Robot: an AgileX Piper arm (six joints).
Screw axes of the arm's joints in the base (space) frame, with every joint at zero. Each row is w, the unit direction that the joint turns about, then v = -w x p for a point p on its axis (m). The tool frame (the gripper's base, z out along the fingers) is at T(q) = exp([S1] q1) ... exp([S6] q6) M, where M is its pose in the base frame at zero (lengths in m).
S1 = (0, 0, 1, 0, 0, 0)
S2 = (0, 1, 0, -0.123, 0, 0)
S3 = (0, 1, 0, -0.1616, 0, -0.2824)
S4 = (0.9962, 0, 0.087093, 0, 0.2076, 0)
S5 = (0, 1, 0, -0.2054, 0, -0.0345)
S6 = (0.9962, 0, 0.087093, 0, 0.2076, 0)
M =
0.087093 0 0.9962 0.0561
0 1 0 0
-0.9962 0 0.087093 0.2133
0 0 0 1
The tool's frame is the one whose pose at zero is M.
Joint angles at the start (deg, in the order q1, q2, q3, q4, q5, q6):
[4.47, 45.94, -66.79, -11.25, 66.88, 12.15]
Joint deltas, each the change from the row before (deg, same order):
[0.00, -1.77, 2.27, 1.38, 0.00, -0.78]
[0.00, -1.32, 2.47, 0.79, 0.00, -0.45]
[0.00, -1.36, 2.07, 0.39, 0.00, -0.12]
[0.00, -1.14, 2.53, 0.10, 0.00, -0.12]
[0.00, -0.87, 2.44, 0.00, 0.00, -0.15]
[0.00, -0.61, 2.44, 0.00, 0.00, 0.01]
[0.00, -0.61, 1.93, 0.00, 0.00, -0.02]
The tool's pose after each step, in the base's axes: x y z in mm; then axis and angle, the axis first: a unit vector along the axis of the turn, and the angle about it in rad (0 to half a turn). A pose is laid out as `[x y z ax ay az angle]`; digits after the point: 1 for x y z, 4 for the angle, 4 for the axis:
[109.9 -5.8 415.5 0.0620 0.9976 -0.0317 2.2816]
[106.0 -4.9 405.5 0.0570 0.9980 -0.0272 2.3032]
[101.6 -4.7 397.5 0.0555 0.9982 -0.0248 2.3163]
[98.7 -4.8 386.8 0.0534 0.9982 -0.0257 2.3406]
[96.8 -5.0 376.0 0.0510 0.9983 -0.0279 2.3678]
[95.8 -5.0 364.6 0.0498 0.9983 -0.0297 2.3995]
[94.4 -5.2 355.8 0.0487 0.9983 -0.0311 2.4223]

